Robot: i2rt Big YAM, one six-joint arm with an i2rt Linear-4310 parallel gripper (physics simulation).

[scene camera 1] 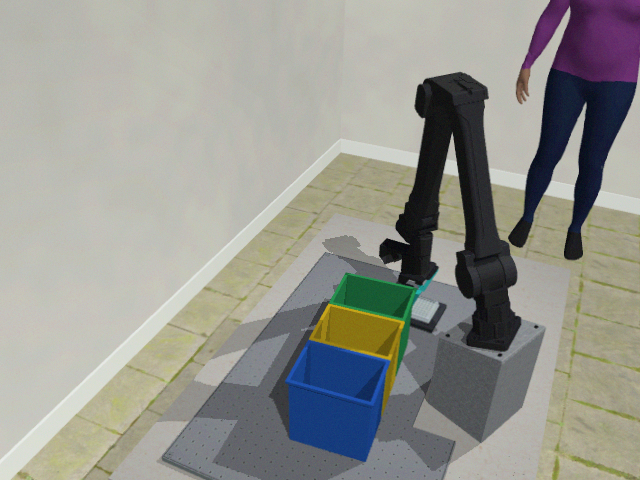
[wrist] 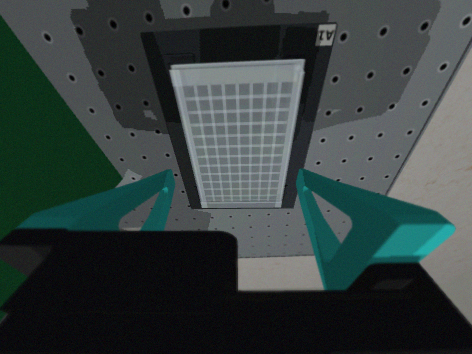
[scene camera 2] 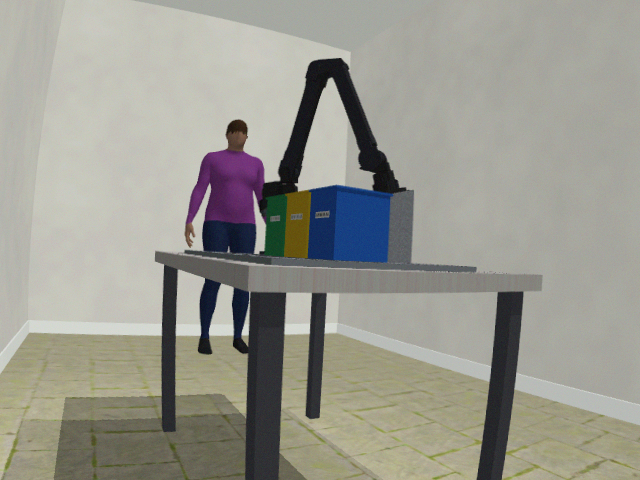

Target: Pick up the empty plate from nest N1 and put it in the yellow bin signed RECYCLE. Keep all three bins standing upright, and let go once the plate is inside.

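Seen in the pictures: gripper, fingertip midpoint: (scene camera 1: 414, 299) (wrist: 235, 176); arm's base, link origin: (scene camera 1: 494, 333).
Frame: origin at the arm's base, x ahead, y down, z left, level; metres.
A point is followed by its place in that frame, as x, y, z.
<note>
A clear, whitish gridded plate (scene camera 1: 425, 308) {0.228, 0.190, -0.234} (wrist: 239, 135) {0.284, 0.189, -0.233} lies flat in a black nest (scene camera 1: 423, 325) {0.210, 0.203, -0.180} (wrist: 170, 45) {0.339, 0.203, -0.189}; the nest's corner label shows in the wrist view. My gripper (wrist: 235, 176) {0.260, 0.171, -0.231} is open and empty, with its teal fingertips spread wider than the plate, above its lower end in the wrist view. The yellow bin (scene camera 1: 357, 330) {0.295, 0.088, 0.048} (scene camera 2: 297, 232) {0.351, 0.147, 0.128} stands upright between the green bin (scene camera 1: 373, 294) {0.318, 0.078, -0.081} (scene camera 2: 275, 232) {0.376, 0.145, -0.003} and the blue bin (scene camera 1: 330, 418) {0.229, 0.111, 0.289} (scene camera 2: 361, 227) {0.240, 0.131, 0.291}, which also stand upright. The bins' signs show in scene camera 2 but are too small to read.
The green bin is close beside the nest, at the left edge of the wrist view. The grey pedestal (scene camera 1: 465, 384) {0.023, 0.098, 0.072} (scene camera 2: 402, 227) {-0.010, 0.105, 0.083} carries the arm. A perforated grey board (scene camera 1: 206, 434) {0.477, 0.215, 0.389} lies on the table (scene camera 2: 361, 281) {0.366, 0.249, 0.553}. A person (scene camera 1: 594, 46) (scene camera 2: 232, 186) stands beyond the table.
</note>
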